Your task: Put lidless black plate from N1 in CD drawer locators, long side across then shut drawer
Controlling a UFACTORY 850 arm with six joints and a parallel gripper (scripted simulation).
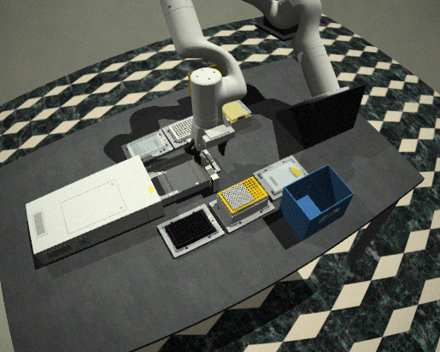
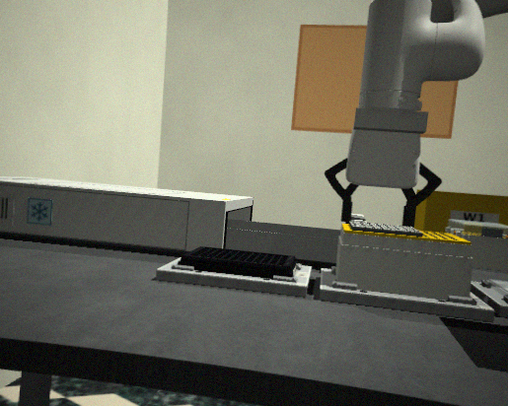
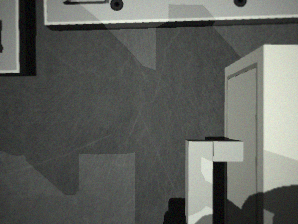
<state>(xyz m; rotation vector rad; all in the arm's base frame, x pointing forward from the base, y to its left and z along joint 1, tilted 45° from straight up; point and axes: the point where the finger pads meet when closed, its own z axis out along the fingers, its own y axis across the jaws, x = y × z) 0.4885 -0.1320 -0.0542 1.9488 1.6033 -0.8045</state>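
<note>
Now: the black plate 19 cm ahead of my hand, 16 cm to the left of it and 5 cm below it. Also, from my hand: white cooler CD (28 cm ahead, 4 cm to the right, 3 cm below); then blue bin (15 cm behind, 34 cm to the left, 3 cm below); then yellow-topped tip box (18 cm to the left, 1 cm below).
</note>
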